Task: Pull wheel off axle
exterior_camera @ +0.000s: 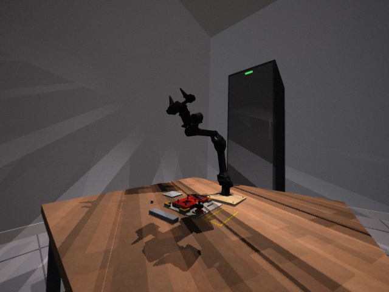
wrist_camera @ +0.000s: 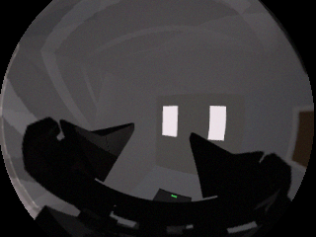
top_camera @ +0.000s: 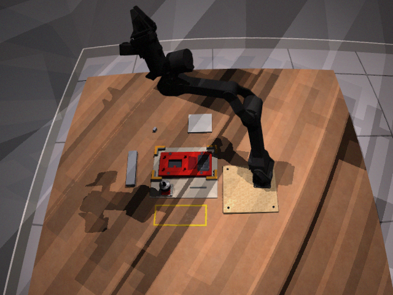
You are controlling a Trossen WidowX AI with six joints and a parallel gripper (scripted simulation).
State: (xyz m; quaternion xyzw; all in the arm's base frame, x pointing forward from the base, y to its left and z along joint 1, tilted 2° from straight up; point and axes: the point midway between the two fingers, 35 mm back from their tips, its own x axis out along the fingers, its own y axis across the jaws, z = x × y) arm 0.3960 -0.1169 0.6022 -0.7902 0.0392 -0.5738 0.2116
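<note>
My gripper tip is now 620 mm above the wheel, 190 mm to the right of it and 30 mm past it. The rest, counted from my gripper tip: grey bar (650 mm below, 120 mm ahead, 100 mm to the left); then white plate (650 mm below, 140 mm to the right, 130 mm behind).
</note>
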